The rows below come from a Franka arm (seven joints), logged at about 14 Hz.
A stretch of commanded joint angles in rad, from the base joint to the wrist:
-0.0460, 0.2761, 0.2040, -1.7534, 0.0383, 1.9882, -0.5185
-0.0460, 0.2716, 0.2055, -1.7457, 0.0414, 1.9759, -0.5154
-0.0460, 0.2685, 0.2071, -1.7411, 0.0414, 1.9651, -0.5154
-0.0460, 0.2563, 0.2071, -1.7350, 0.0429, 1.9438, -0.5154
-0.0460, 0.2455, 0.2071, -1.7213, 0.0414, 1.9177, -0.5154
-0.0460, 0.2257, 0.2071, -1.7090, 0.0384, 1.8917, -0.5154
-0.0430, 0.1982, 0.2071, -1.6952, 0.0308, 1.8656, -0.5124
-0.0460, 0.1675, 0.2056, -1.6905, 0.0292, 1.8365, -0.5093
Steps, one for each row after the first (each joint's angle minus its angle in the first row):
0.0000, -0.0045, 0.0015, 0.0077, 0.0031, -0.0123, 0.0031
0.0000, -0.0076, 0.0031, 0.0123, 0.0031, -0.0231, 0.0031
0.0000, -0.0198, 0.0031, 0.0184, 0.0046, -0.0444, 0.0031
0.0000, -0.0306, 0.0031, 0.0321, 0.0031, -0.0705, 0.0031
0.0000, -0.0504, 0.0031, 0.0444, 0.0001, -0.0965, 0.0031
0.0030, -0.0779, 0.0031, 0.0582, -0.0075, -0.1226, 0.0061
0.0000, -0.1086, 0.0016, 0.0629, -0.0091, -0.1517, 0.0092

